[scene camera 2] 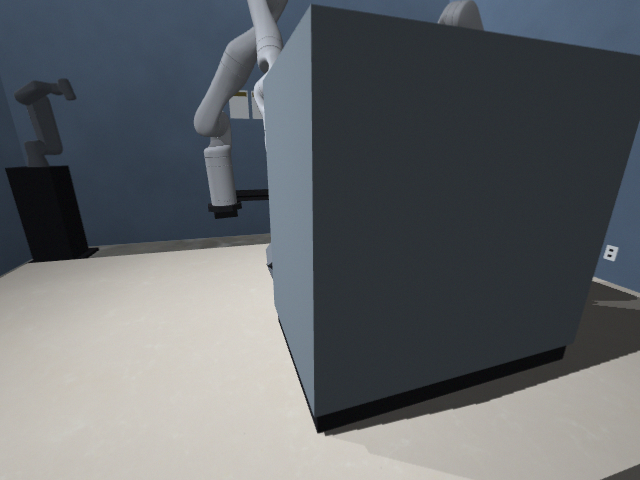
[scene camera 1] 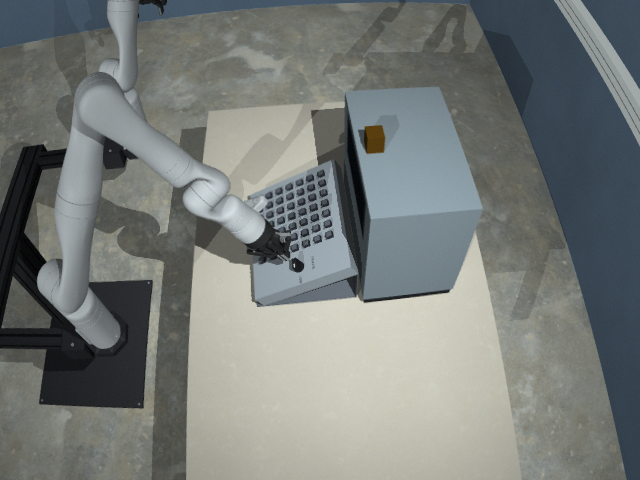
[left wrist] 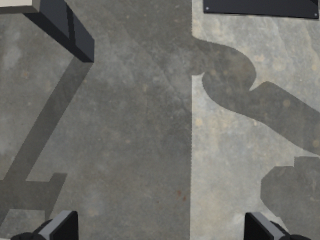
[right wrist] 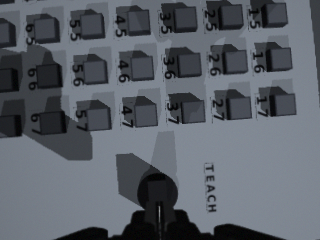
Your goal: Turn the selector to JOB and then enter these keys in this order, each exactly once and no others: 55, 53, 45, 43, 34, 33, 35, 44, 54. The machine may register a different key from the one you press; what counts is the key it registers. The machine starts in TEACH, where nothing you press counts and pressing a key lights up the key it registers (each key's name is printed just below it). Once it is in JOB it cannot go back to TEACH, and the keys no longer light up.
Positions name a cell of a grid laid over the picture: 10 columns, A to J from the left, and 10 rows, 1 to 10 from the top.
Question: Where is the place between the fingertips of my right gripper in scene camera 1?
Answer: E6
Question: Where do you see a black selector knob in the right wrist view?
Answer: F8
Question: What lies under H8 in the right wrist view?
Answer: A sloped grey key panel.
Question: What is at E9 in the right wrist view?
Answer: My right gripper.
